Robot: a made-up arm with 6 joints. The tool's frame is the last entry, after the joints. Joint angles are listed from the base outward.
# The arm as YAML. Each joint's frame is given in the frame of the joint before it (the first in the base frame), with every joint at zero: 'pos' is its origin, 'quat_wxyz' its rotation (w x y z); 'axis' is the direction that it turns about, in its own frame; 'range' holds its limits. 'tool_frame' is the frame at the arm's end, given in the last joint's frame.
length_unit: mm
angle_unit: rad
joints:
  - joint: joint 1
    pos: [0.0, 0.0, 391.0]
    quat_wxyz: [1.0, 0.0, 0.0, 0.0]
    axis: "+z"
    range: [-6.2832, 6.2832]
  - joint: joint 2
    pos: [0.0, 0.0, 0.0]
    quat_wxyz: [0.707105, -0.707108, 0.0, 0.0]
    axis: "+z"
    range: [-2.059, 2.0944]
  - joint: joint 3
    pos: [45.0, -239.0, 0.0]
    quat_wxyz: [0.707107, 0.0, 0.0, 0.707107]
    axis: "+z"
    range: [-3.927, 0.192]
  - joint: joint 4
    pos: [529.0, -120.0, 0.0]
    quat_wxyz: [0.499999, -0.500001, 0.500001, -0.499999]
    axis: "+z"
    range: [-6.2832, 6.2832]
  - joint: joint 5
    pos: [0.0, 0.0, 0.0]
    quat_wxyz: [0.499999, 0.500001, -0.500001, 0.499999]
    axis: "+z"
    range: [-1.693, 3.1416]
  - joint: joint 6
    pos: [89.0, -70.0, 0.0]
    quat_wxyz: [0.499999, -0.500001, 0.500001, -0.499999]
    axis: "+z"
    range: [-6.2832, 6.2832]
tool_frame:
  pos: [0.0, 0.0, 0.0]
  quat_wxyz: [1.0, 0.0, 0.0, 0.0]
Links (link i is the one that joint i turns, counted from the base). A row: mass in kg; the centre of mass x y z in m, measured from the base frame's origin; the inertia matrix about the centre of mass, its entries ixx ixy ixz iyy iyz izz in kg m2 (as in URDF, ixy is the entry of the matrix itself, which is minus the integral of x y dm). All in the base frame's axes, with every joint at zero. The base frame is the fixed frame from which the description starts. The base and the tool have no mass.
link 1: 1.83; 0.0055 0.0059 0.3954; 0.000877 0 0 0.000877 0 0.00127
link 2: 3.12; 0.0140 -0.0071 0.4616; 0.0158 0 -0.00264 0.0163 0 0.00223
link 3: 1.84; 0.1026 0.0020 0.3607; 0.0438 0 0.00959 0.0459 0 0.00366
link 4: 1.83; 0.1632 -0.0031 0.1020; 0.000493 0 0 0.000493 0 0.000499
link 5: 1.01; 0.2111 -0.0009 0.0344; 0.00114 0 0.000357 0.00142 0 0.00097
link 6: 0.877; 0.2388 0.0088 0.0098; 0.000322 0 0 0.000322 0 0.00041
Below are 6 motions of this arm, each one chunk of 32 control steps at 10 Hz.
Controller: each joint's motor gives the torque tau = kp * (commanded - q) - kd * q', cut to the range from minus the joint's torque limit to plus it. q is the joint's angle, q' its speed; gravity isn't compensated. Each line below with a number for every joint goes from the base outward.
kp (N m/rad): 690 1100 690 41 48 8.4
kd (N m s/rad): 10 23 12 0.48 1.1 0.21
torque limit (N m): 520 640 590 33 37 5.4
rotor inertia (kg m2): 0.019 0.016 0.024 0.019 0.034 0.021
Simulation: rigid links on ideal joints. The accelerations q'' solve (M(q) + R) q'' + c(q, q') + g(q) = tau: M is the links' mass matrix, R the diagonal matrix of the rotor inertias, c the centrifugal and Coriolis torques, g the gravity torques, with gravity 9.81 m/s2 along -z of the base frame. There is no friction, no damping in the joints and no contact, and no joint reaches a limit. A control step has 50 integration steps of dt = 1/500 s. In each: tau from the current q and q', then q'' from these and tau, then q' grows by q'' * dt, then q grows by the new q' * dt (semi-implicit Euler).
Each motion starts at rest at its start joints. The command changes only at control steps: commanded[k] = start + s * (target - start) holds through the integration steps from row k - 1 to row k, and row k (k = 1, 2, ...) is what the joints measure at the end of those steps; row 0 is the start. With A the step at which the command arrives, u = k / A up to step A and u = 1 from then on. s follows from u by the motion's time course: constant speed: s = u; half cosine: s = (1 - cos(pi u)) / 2; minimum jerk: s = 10 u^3 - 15 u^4 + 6 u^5; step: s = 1 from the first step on.
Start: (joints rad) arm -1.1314 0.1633 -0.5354 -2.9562 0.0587 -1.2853
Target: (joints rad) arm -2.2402 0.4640 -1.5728 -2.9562 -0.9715 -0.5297
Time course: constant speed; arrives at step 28
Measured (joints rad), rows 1 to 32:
1: -1.1883 0.1908 -0.5541 -2.9754 0.0295 -1.2548
2: -1.2203 0.2021 -0.5911 -2.9585 -0.0175 -1.2117
3: -1.2634 0.2083 -0.6377 -2.9649 -0.0400 -1.1960
4: -1.3025 0.2215 -0.6696 -2.9633 -0.0806 -1.1723
5: -1.3418 0.2349 -0.7021 -2.9640 -0.1211 -1.1379
6: -1.3820 0.2443 -0.7422 -2.9635 -0.1536 -1.1124
7: -1.4214 0.2551 -0.7790 -2.9628 -0.1896 -1.0889
8: -1.4614 0.2676 -0.8131 -2.9638 -0.2276 -1.0598
9: -1.5009 0.2787 -0.8500 -2.9633 -0.2635 -1.0318
10: -1.5406 0.2894 -0.8874 -2.9631 -0.2992 -1.0066
11: -1.5803 0.3009 -0.9231 -2.9634 -0.3359 -0.9795
12: -1.6199 0.3124 -0.9592 -2.9633 -0.3724 -0.9518
13: -1.6596 0.3234 -0.9960 -2.9633 -0.4085 -0.9253
14: -1.6992 0.3346 -1.0325 -2.9634 -0.4449 -0.8987
15: -1.7389 0.3459 -1.0687 -2.9634 -0.4814 -0.8715
16: -1.7785 0.3571 -1.1052 -2.9635 -0.5178 -0.8446
17: -1.8182 0.3682 -1.1418 -2.9635 -0.5542 -0.8179
18: -1.8578 0.3794 -1.1782 -2.9636 -0.5907 -0.7910
19: -1.8974 0.3906 -1.2147 -2.9637 -0.6271 -0.7640
20: -1.9371 0.4017 -1.2513 -2.9638 -0.6636 -0.7372
21: -1.9767 0.4128 -1.2879 -2.9638 -0.7001 -0.7104
22: -2.0163 0.4240 -1.3244 -2.9639 -0.7366 -0.6835
23: -2.0560 0.4351 -1.3610 -2.9640 -0.7731 -0.6567
24: -2.0956 0.4461 -1.3976 -2.9641 -0.8096 -0.6298
25: -2.1352 0.4572 -1.4343 -2.9642 -0.8462 -0.6030
26: -2.1748 0.4683 -1.4709 -2.9643 -0.8827 -0.5761
27: -2.2145 0.4793 -1.5076 -2.9644 -0.9193 -0.5493
28: -2.2541 0.4904 -1.5444 -2.9645 -0.9559 -0.5224
29: -2.2496 0.4903 -1.5436 -2.9775 -0.9538 -0.5246
30: -2.2286 0.4960 -1.5366 -2.9475 -0.9514 -0.5331
31: -2.2386 0.4948 -1.5384 -2.9616 -0.9519 -0.5279
32: -2.2480 0.4919 -1.5420 -2.9717 -0.9531 -0.5274

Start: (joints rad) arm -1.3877 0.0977 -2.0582 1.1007 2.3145 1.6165
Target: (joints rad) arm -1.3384 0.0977 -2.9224 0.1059 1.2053 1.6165
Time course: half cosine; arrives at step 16
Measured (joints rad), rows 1 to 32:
1: -1.3857 0.1169 -2.0396 1.0519 2.3213 1.6205
2: -1.3876 0.1353 -2.0450 0.9948 2.2646 1.6293
3: -1.3847 0.1215 -2.1022 0.9658 2.2176 1.6272
4: -1.3783 0.1049 -2.1744 0.9238 2.1530 1.6193
5: -1.3767 0.1077 -2.2364 0.8363 2.0684 1.6201
6: -1.3735 0.1156 -2.3030 0.7421 1.9717 1.6255
7: -1.3684 0.1120 -2.3892 0.6575 1.8704 1.6240
8: -1.3641 0.1030 -2.4841 0.5703 1.7631 1.6206
9: -1.3600 0.1002 -2.5717 0.4781 1.6572 1.6210
10: -1.3561 0.1026 -2.6508 0.3874 1.5575 1.6220
11: -1.3521 0.1027 -2.7262 0.3060 1.4645 1.6217
12: -1.3482 0.0994 -2.7959 0.2345 1.3799 1.6209
13: -1.3444 0.0973 -2.8524 0.1757 1.3107 1.6207
14: -1.3414 0.0986 -2.8911 0.1332 1.2630 1.6208
15: -1.3394 0.1012 -2.9129 0.1093 1.2369 1.6209
16: -1.3385 0.1030 -2.9192 0.1046 1.2312 1.6209
17: -1.3384 0.1053 -2.9165 0.1064 1.2350 1.6210
18: -1.3384 0.1072 -2.9144 0.1057 1.2371 1.6213
19: -1.3384 0.1064 -2.9155 0.1058 1.2363 1.6213
20: -1.3384 0.1047 -2.9173 0.1059 1.2342 1.6210
21: -1.3384 0.1047 -2.9172 0.1058 1.2342 1.6210
22: -1.3384 0.1058 -2.9160 0.1058 1.2355 1.6212
23: -1.3384 0.1062 -2.9156 0.1058 1.2360 1.6212
24: -1.3384 0.1056 -2.9163 0.1058 1.2353 1.6212
25: -1.3384 0.1051 -2.9168 0.1058 1.2347 1.6211
26: -1.3384 0.1054 -2.9165 0.1058 1.2350 1.6211
27: -1.3384 0.1058 -2.9161 0.1058 1.2355 1.6212
28: -1.3384 0.1058 -2.9161 0.1058 1.2355 1.6212
29: -1.3384 0.1055 -2.9164 0.1058 1.2351 1.6211
30: -1.3384 0.1054 -2.9165 0.1058 1.2350 1.6211
31: -1.3384 0.1056 -2.9163 0.1058 1.2352 1.6211
32: -1.3384 0.1057 -2.9162 0.1058 1.2354 1.6212

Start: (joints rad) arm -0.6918 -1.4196 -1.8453 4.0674 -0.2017 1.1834
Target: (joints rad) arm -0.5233 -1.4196 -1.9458 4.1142 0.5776 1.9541
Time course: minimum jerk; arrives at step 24
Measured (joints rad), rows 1 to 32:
1: -0.6921 -1.4376 -1.8542 4.0641 -0.2400 1.1820
2: -0.6905 -1.4497 -1.8695 4.0855 -0.2191 1.1912
3: -0.6874 -1.4446 -1.8637 4.0751 -0.2118 1.2033
4: -0.6854 -1.4357 -1.8552 4.0674 -0.1988 1.2128
5: -0.6790 -1.4376 -1.8610 4.0719 -0.1726 1.2362
6: -0.6718 -1.4440 -1.8727 4.0807 -0.1368 1.2732
7: -0.6629 -1.4443 -1.8779 4.0821 -0.0956 1.3134
8: -0.6529 -1.4407 -1.8793 4.0808 -0.0490 1.3568
9: -0.6416 -1.4402 -1.8856 4.0838 0.0044 1.4081
10: -0.6290 -1.4429 -1.8962 4.0893 0.0645 1.4663
11: -0.6160 -1.4443 -1.9055 4.0933 0.1273 1.5267
12: -0.6028 -1.4433 -1.9121 4.0956 0.1898 1.5867
13: -0.5898 -1.4426 -1.9193 4.0984 0.2520 1.6464
14: -0.5772 -1.4435 -1.9280 4.1021 0.3133 1.7052
15: -0.5653 -1.4445 -1.9364 4.1053 0.3711 1.7606
16: -0.5547 -1.4445 -1.9430 4.1078 0.4228 1.8103
17: -0.5455 -1.4441 -1.9482 4.1099 0.4676 1.8532
18: -0.5378 -1.4441 -1.9532 4.1117 0.5054 1.8894
19: -0.5318 -1.4445 -1.9576 4.1132 0.5355 1.9181
20: -0.5276 -1.4446 -1.9605 4.1143 0.5573 1.9388
21: -0.5249 -1.4443 -1.9621 4.1149 0.5710 1.9519
22: -0.5236 -1.4440 -1.9629 4.1152 0.5781 1.9586
23: -0.5232 -1.4440 -1.9634 4.1153 0.5805 1.9606
24: -0.5233 -1.4440 -1.9634 4.1152 0.5804 1.9603
25: -0.5233 -1.4439 -1.9633 4.1152 0.5803 1.9600
26: -0.5233 -1.4439 -1.9632 4.1152 0.5803 1.9602
27: -0.5233 -1.4439 -1.9633 4.1152 0.5803 1.9602
28: -0.5233 -1.4440 -1.9634 4.1152 0.5804 1.9602
29: -0.5233 -1.4440 -1.9633 4.1152 0.5804 1.9602
30: -0.5233 -1.4439 -1.9633 4.1152 0.5803 1.9602
31: -0.5233 -1.4439 -1.9633 4.1152 0.5803 1.9602
32: -0.5233 -1.4440 -1.9633 4.1152 0.5804 1.9602

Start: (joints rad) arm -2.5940 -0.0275 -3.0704 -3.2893 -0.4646 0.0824
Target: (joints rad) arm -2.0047 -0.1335 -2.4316 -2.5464 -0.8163 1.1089
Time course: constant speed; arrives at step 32
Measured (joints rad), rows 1 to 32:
1: -2.5754 -0.0322 -3.0554 -3.2522 -0.5225 0.1202
2: -2.5570 -0.0319 -3.0309 -3.2349 -0.5222 0.1670
3: -2.5385 -0.0325 -3.0079 -3.2076 -0.5382 0.1912
4: -2.5201 -0.0368 -2.9889 -3.1861 -0.5483 0.2222
5: -2.5016 -0.0417 -2.9704 -3.1621 -0.5586 0.2569
6: -2.4832 -0.0442 -2.9492 -3.1392 -0.5701 0.2879
7: -2.4647 -0.0458 -2.9271 -3.1156 -0.5820 0.3198
8: -2.4463 -0.0487 -2.9065 -3.0924 -0.5933 0.3527
9: -2.4278 -0.0525 -2.8869 -3.0691 -0.6041 0.3844
10: -2.4094 -0.0557 -2.8665 -3.0460 -0.6152 0.4160
11: -2.3909 -0.0582 -2.8453 -3.0229 -0.6265 0.4483
12: -2.3724 -0.0608 -2.8245 -2.9998 -0.6377 0.4804
13: -2.3540 -0.0641 -2.8042 -2.9767 -0.6487 0.5122
14: -2.3355 -0.0673 -2.7839 -2.9537 -0.6597 0.5440
15: -2.3171 -0.0701 -2.7631 -2.9307 -0.6707 0.5759
16: -2.2986 -0.0729 -2.7424 -2.9078 -0.6817 0.6078
17: -2.2801 -0.0759 -2.7218 -2.8849 -0.6927 0.6396
18: -2.2617 -0.0790 -2.7014 -2.8620 -0.7035 0.6714
19: -2.2432 -0.0820 -2.6808 -2.8391 -0.7144 0.7032
20: -2.2248 -0.0849 -2.6602 -2.8164 -0.7253 0.7349
21: -2.2063 -0.0879 -2.6396 -2.7936 -0.7361 0.7666
22: -2.1879 -0.0909 -2.6191 -2.7708 -0.7468 0.7983
23: -2.1694 -0.0939 -2.5986 -2.7480 -0.7576 0.8300
24: -2.1510 -0.0969 -2.5780 -2.7252 -0.7683 0.8617
25: -2.1326 -0.0998 -2.5575 -2.7025 -0.7790 0.8933
26: -2.1142 -0.1029 -2.5370 -2.6798 -0.7897 0.9250
27: -2.0957 -0.1059 -2.5165 -2.6571 -0.8003 0.9566
28: -2.0773 -0.1089 -2.4959 -2.6345 -0.8110 0.9882
29: -2.0588 -0.1119 -2.4754 -2.6120 -0.8216 1.0198
30: -2.0403 -0.1149 -2.4549 -2.5895 -0.8321 1.0514
31: -2.0217 -0.1179 -2.4344 -2.5671 -0.8427 1.0830
32: -2.0031 -0.1210 -2.4139 -2.5448 -0.8532 1.1146

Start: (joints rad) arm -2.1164 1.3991 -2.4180 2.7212 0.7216 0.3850
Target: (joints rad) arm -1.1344 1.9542 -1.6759 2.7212 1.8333 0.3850
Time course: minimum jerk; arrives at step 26
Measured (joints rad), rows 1 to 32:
1: -2.1157 1.4270 -2.3905 2.7199 0.7108 0.3871
2: -2.1120 1.4577 -2.3567 2.7204 0.6712 0.4004
3: -2.1030 1.4539 -2.3612 2.7200 0.6945 0.4023
4: -2.0844 1.4415 -2.3728 2.7199 0.7431 0.3881
5: -2.0565 1.4560 -2.3527 2.7188 0.7725 0.3853
6: -2.0217 1.4900 -2.3108 2.7169 0.7898 0.3952
7: -1.9797 1.5173 -2.2761 2.7154 0.8302 0.3984
8: -1.9292 1.5355 -2.2503 2.7146 0.8982 0.3927
9: -1.8702 1.5617 -2.2141 2.7129 0.9696 0.3897
10: -1.8058 1.6012 -2.1626 2.7093 1.0331 0.3928
11: -1.7388 1.6424 -2.1089 2.7061 1.1011 0.3957
12: -1.6697 1.6778 -2.0614 2.7053 1.1823 0.3943
13: -1.5987 1.7126 -2.0143 2.7046 1.2677 0.3921
14: -1.5285 1.7516 -1.9624 2.7023 1.3461 0.3926
15: -1.4617 1.7910 -1.9101 2.7004 1.4193 0.3940
16: -1.3991 1.8255 -1.8641 2.7000 1.4927 0.3937
17: -1.3419 1.8555 -1.8237 2.7009 1.5630 0.3925
18: -1.2911 1.8837 -1.7858 2.7012 1.6237 0.3922
19: -1.2478 1.9092 -1.7519 2.7018 1.6742 0.3926
20: -1.2118 1.9292 -1.7251 2.7046 1.7171 0.3924
21: -1.1829 1.9439 -1.7054 2.7091 1.7519 0.3918
22: -1.1612 1.9547 -1.6909 2.7139 1.7766 0.3915
23: -1.1465 1.9620 -1.6812 2.7181 1.7918 0.3915
24: -1.1382 1.9655 -1.6767 2.7219 1.8001 0.3914
25: -1.1349 1.9659 -1.6761 2.7248 1.8037 0.3911
26: -1.1344 1.9654 -1.6767 2.7262 1.8044 0.3909
27: -1.1344 1.9653 -1.6768 2.7261 1.8045 0.3909
28: -1.1344 1.9657 -1.6764 2.7259 1.8040 0.3910
29: -1.1344 1.9657 -1.6763 2.7259 1.8039 0.3911
30: -1.1344 1.9655 -1.6766 2.7261 1.8042 0.3910
31: -1.1344 1.9655 -1.6766 2.7261 1.8043 0.3909
32: -1.1344 1.9656 -1.6765 2.7260 1.8041 0.3910

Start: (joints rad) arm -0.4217 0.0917 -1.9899 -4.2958 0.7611 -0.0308
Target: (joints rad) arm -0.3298 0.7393 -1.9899 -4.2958 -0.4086 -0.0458
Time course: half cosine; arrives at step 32
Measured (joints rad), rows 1 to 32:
1: -0.4209 0.1122 -1.9625 -4.3002 0.7509 -0.0323
2: -0.4207 0.1398 -1.9361 -4.3015 0.7245 -0.0225
3: -0.4204 0.1404 -1.9457 -4.2993 0.7125 -0.0191
4: -0.4173 0.1353 -1.9641 -4.2976 0.7041 -0.0305
5: -0.4149 0.1510 -1.9609 -4.2972 0.6785 -0.0335
6: -0.4137 0.1794 -1.9468 -4.2959 0.6389 -0.0254
7: -0.4109 0.2009 -1.9444 -4.2939 0.6020 -0.0231
8: -0.4071 0.2161 -1.9519 -4.2930 0.5674 -0.0282
9: -0.4037 0.2378 -1.9540 -4.2918 0.5256 -0.0307
10: -0.4004 0.2683 -1.9483 -4.2889 0.4761 -0.0284
11: -0.3964 0.2990 -1.9446 -4.2860 0.4249 -0.0269
12: -0.3921 0.3265 -1.9466 -4.2846 0.3741 -0.0285
13: -0.3878 0.3549 -1.9486 -4.2834 0.3212 -0.0304
14: -0.3835 0.3874 -1.9470 -4.2808 0.2654 -0.0305
15: -0.3790 0.4210 -1.9447 -4.2778 0.2086 -0.0301
16: -0.3744 0.4530 -1.9450 -4.2761 0.1524 -0.0308
17: -0.3699 0.4840 -1.9462 -4.2751 0.0968 -0.0322
18: -0.3655 0.5158 -1.9462 -4.2733 0.0415 -0.0331
19: -0.3611 0.5476 -1.9454 -4.2711 -0.0127 -0.0334
20: -0.3569 0.5778 -1.9456 -4.2696 -0.0648 -0.0341
21: -0.3528 0.6061 -1.9464 -4.2689 -0.1146 -0.0352
22: -0.3490 0.6332 -1.9470 -4.2680 -0.1617 -0.0361
23: -0.3455 0.6589 -1.9472 -4.2667 -0.2057 -0.0368
24: -0.3422 0.6824 -1.9476 -4.2658 -0.2461 -0.0375
25: -0.3393 0.7034 -1.9484 -4.2654 -0.2825 -0.0383
26: -0.3367 0.7219 -1.9492 -4.2651 -0.3147 -0.0390
27: -0.3345 0.7380 -1.9497 -4.2646 -0.3423 -0.0395
28: -0.3327 0.7513 -1.9503 -4.2642 -0.3650 -0.0399
29: -0.3313 0.7615 -1.9511 -4.2641 -0.3826 -0.0403
30: -0.3303 0.7687 -1.9518 -4.2640 -0.3951 -0.0406
31: -0.3298 0.7730 -1.9525 -4.2640 -0.4022 -0.0407
32: -0.3297 0.7741 -1.9531 -4.2639 -0.4039 -0.0407

